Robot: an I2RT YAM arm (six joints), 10 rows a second.
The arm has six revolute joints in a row. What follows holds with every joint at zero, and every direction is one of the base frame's. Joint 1 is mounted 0.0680 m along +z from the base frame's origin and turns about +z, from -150.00 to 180.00 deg. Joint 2 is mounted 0.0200 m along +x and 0.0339 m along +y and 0.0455 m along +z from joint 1 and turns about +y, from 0.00 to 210.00 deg. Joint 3 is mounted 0.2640 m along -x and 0.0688 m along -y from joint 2 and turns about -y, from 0.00 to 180.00 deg. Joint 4 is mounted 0.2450 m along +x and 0.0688 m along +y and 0.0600 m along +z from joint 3 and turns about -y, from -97.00 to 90.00 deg. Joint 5 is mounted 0.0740 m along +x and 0.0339 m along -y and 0.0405 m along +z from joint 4 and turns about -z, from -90.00 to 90.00 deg. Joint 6 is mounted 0.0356 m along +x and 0.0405 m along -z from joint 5 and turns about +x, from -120.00 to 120.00 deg. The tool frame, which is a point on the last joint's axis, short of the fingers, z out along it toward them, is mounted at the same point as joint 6; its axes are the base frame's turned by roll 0.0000, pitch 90.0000 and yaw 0.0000 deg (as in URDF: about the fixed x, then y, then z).
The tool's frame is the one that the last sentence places.
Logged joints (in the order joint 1, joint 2, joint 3, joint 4, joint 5, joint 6), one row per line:
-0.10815, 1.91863, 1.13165, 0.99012, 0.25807, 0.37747
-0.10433, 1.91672, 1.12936, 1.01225, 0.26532, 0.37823
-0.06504, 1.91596, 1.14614, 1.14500, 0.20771, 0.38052
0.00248, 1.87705, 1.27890, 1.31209, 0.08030, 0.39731
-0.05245, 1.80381, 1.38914, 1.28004, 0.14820, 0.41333
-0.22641, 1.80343, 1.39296, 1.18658, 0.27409, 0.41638
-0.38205, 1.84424, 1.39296, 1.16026, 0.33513, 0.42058
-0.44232, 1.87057, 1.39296, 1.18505, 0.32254, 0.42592
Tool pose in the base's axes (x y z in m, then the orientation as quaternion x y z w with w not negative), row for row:
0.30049, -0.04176, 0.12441, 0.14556, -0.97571, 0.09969, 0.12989
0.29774, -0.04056, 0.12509, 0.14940, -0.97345, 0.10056, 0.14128
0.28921, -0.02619, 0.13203, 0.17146, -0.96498, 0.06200, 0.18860
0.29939, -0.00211, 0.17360, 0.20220, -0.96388, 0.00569, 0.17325
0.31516, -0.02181, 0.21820, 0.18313, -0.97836, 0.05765, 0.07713
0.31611, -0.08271, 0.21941, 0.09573, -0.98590, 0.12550, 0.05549
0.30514, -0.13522, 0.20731, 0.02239, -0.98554, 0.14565, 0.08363
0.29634, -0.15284, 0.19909, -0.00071, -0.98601, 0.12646, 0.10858
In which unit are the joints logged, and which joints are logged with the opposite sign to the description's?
The joints are logged in radians. Opposite sign: joint 4, joint 6.
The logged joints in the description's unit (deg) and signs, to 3 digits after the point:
-6.197, 109.929, 64.839, -56.730, 14.786, -21.627
-5.978, 109.820, 64.708, -57.998, 15.202, -21.671
-3.727, 109.776, 65.669, -65.604, 11.901, -21.802
0.142, 107.547, 73.276, -75.177, 4.601, -22.764
-3.005, 103.351, 79.592, -73.341, 8.491, -23.682
-12.972, 103.329, 79.811, -67.986, 15.704, -23.857
-21.890, 105.667, 79.811, -66.478, 19.202, -24.097
-25.343, 107.176, 79.811, -67.898, 18.480, -24.403

